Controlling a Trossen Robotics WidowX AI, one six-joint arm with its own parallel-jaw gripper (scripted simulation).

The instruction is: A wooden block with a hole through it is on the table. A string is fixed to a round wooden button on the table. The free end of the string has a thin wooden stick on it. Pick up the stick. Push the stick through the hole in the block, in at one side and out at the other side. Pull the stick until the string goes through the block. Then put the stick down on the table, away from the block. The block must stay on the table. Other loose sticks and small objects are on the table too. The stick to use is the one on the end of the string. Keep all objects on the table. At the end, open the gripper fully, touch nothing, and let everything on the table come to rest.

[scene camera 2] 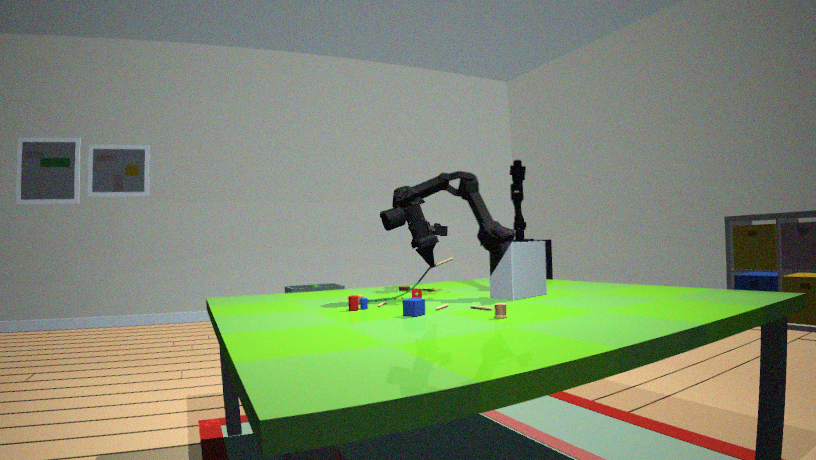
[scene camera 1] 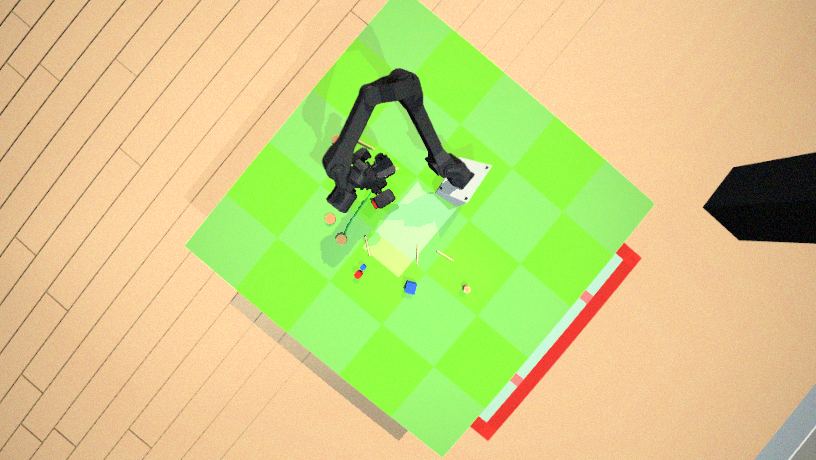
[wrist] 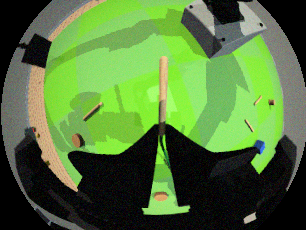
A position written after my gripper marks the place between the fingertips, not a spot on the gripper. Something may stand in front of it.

Observation:
In view: my gripper (scene camera 1: 382, 179).
My gripper also shows in scene camera 2 (scene camera 2: 432, 267) and in the wrist view (wrist: 161, 127).

